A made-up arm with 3 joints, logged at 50 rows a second.
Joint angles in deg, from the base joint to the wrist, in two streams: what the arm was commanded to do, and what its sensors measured. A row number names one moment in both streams.
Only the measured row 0 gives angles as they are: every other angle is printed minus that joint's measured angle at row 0.
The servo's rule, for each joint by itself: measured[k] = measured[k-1] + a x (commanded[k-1-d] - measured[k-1]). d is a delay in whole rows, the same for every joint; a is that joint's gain. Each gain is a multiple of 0.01, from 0.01 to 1. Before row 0 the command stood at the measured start. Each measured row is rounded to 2 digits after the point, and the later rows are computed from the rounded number. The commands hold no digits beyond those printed.
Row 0, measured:
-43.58 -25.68 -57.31
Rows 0 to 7, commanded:
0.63 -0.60 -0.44
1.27 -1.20 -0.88
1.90 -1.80 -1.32
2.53 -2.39 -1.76
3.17 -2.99 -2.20
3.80 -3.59 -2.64
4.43 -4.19 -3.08
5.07 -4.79 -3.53
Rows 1 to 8, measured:
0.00 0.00 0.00
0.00 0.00 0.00
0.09 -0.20 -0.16
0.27 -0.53 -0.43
0.51 -0.95 -0.76
0.81 -1.43 -1.13
1.16 -1.94 -1.53
1.56 -2.48 -1.94
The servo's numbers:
d 2
a 0.15 0.33 0.37

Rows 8 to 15, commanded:
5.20 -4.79 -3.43
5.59 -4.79 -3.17
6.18 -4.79 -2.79
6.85 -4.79 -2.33
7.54 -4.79 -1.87
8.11 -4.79 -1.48
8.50 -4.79 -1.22
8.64 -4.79 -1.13
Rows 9 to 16, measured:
1.99 -3.04 -2.36
2.45 -3.62 -2.79
2.86 -4.01 -3.03
3.27 -4.27 -3.08
3.71 -4.44 -2.97
4.18 -4.56 -2.73
4.68 -4.64 -2.41
5.19 -4.69 -2.07

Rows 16 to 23, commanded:
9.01 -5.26 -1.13
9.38 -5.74 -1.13
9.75 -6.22 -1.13
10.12 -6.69 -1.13
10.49 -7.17 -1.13
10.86 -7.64 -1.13
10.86 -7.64 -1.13
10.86 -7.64 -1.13
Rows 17 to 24, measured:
5.69 -4.72 -1.76
6.13 -4.74 -1.53
6.56 -4.91 -1.38
6.98 -5.18 -1.29
7.40 -5.52 -1.23
7.81 -5.91 -1.19
8.21 -6.33 -1.17
8.61 -6.76 -1.16

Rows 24 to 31, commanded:
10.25 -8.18 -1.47
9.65 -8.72 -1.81
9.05 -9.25 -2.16
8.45 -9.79 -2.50
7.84 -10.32 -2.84
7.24 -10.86 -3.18
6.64 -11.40 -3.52
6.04 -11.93 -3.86
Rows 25 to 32, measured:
8.95 -7.05 -1.15
9.24 -7.24 -1.14
9.39 -7.55 -1.26
9.43 -7.94 -1.46
9.37 -8.37 -1.72
9.23 -8.84 -2.01
9.02 -9.33 -2.32
8.75 -9.83 -2.64

